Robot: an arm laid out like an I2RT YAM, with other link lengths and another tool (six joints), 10 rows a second.
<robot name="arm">
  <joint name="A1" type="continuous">
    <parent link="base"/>
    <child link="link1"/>
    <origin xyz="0 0 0.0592"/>
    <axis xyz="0 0 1"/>
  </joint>
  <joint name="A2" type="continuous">
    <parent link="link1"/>
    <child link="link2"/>
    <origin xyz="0.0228 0.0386 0.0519" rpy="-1.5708 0 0"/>
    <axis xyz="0 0 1"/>
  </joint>
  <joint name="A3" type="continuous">
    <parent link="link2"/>
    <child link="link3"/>
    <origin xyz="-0.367 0 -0.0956" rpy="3.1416 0 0"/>
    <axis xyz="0 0 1"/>
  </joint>
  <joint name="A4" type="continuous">
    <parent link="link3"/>
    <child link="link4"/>
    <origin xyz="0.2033 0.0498 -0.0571"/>
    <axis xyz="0 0 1"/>
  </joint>
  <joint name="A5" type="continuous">
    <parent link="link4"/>
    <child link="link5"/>
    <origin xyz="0.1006 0.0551 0.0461" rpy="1.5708 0 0"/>
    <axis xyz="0 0 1"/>
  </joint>
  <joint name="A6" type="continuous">
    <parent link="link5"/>
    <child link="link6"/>
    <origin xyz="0.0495 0 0.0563" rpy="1.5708 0 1.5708"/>
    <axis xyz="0 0 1"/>
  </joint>
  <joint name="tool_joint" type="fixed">
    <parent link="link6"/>
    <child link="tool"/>
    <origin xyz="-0.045 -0.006 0.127" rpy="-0.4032 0 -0.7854"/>
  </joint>
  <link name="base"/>
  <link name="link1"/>
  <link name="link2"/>
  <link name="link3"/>
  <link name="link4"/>
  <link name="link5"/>
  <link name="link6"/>
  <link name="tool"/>
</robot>
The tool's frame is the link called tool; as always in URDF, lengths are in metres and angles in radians. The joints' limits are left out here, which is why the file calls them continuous.
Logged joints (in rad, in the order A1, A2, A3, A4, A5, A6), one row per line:
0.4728 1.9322 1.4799 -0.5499 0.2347 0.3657
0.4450 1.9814 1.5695 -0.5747 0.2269 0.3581
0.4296 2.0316 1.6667 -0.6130 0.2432 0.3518
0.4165 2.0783 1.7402 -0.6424 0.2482 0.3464
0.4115 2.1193 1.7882 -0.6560 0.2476 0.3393
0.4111 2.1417 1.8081 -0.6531 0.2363 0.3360
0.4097 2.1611 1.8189 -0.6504 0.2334 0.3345
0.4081 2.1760 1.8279 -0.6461 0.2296 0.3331
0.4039 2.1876 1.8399 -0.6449 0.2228 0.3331
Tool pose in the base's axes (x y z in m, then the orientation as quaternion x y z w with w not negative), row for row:
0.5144 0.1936 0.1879 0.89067 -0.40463 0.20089 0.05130
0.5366 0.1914 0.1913 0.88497 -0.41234 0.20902 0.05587
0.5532 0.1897 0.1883 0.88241 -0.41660 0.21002 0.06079
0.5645 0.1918 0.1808 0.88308 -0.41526 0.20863 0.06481
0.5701 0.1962 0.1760 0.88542 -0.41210 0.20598 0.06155
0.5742 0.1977 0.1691 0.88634 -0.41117 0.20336 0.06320
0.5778 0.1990 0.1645 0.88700 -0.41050 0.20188 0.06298
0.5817 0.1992 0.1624 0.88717 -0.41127 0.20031 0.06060
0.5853 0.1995 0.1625 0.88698 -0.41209 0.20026 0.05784
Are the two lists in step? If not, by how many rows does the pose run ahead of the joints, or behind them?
The pose runs 1 row ahead of the joints: the pose in row i belongs to the joints in row i + 1.
